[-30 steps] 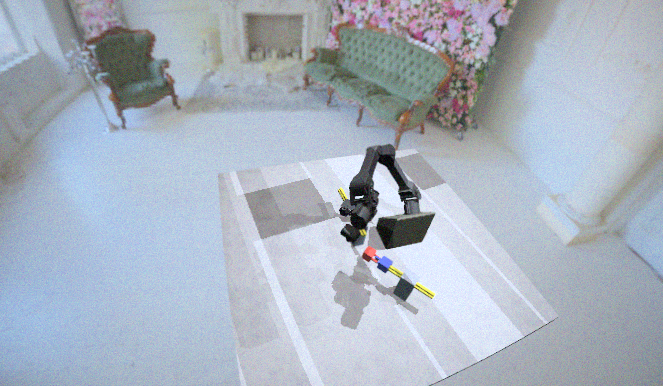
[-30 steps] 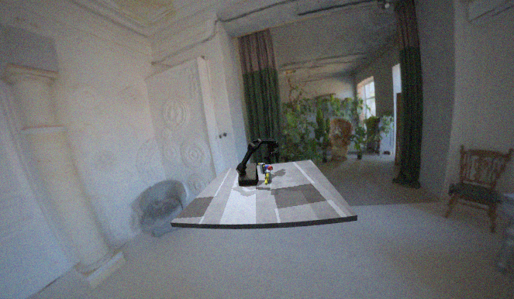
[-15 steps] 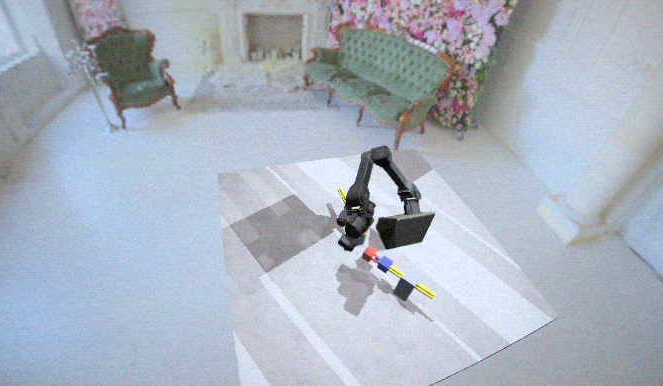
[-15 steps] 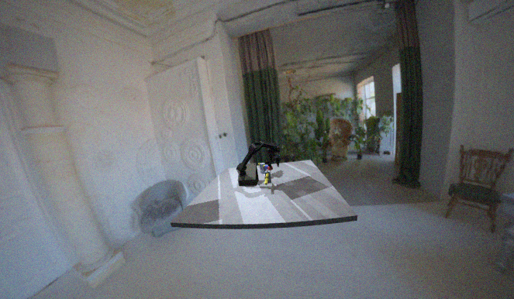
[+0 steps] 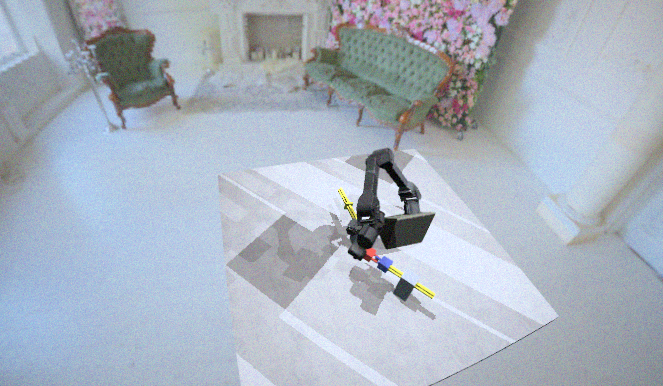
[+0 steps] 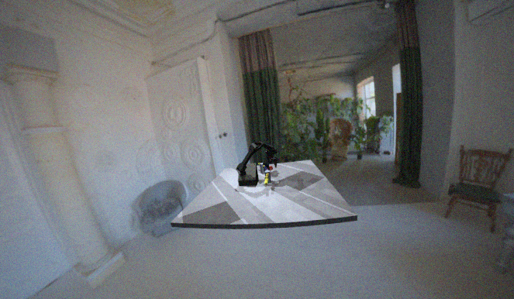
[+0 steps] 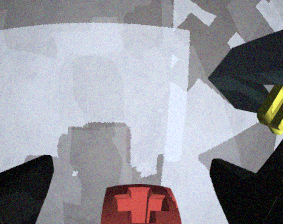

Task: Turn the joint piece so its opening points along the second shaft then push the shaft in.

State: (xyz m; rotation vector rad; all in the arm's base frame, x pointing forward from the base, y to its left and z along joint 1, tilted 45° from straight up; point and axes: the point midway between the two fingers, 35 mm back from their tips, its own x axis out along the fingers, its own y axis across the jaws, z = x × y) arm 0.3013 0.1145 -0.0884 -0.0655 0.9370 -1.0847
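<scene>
The red joint piece is 30 mm behind my gripper tip and 30 mm to the left of it.
</scene>
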